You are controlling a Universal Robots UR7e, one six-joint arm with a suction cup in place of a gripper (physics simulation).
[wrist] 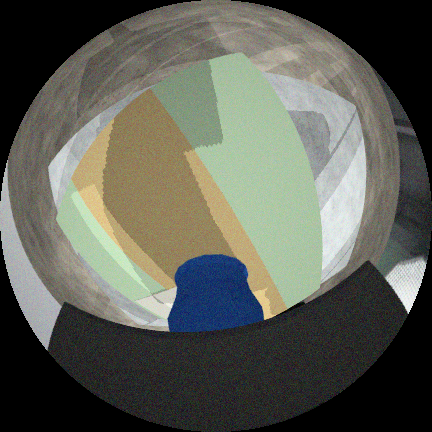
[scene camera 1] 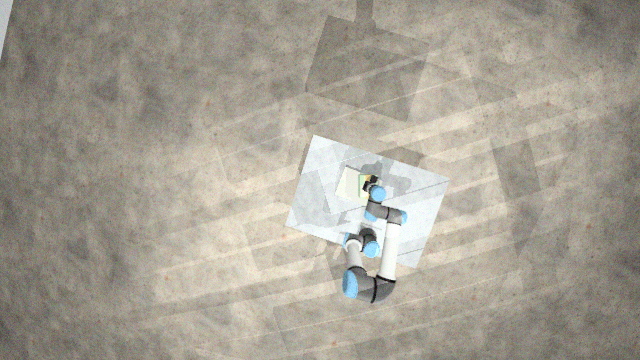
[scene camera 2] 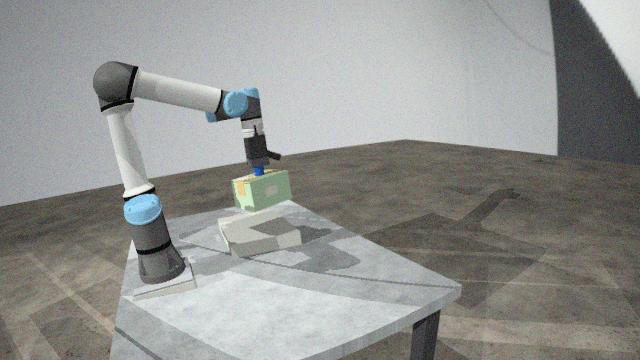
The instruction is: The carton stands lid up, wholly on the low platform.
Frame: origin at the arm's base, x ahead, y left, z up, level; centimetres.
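Seen in the pictures: hand at its tool point: (wrist: 209, 262); arm's base at its link origin: (scene camera 1: 367, 236) (scene camera 2: 163, 272).
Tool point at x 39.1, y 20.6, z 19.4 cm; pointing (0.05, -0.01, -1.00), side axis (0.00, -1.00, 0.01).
Observation:
Offsets run from my tool point to a thing's middle. Level surfaces: height alone.
My suction gripper (scene camera 2: 258, 171) (wrist: 212, 280) points down, its blue cup on the taped top of a green carton @(dy -0.3, dx -0.2, dz -3.8 cm) (scene camera 1: 363, 187) (scene camera 2: 271, 190) (wrist: 265, 185). The carton is held lid up, roughly level, with orange-brown tape over its top and a pale label on one side. It hangs in the air above the low beige platform @(dy +2.6, dx -4.1, dz -19.4 cm) (scene camera 1: 347, 187) (scene camera 2: 262, 246). In scene camera 1 the carton overlaps the platform's right part; the arm hides its right side, so I cannot tell whether it is wholly over the platform. The carton's underside is hidden.
The platform rests on the grey-white table @(dz -21.8 cm) (scene camera 1: 308, 200) (scene camera 2: 300, 310). The arm's base (scene camera 2: 160, 260) stands on a thin plate (scene camera 2: 165, 290) at the table's edge, to the left of the platform in scene camera 2. Shadows fall across the table and platform.

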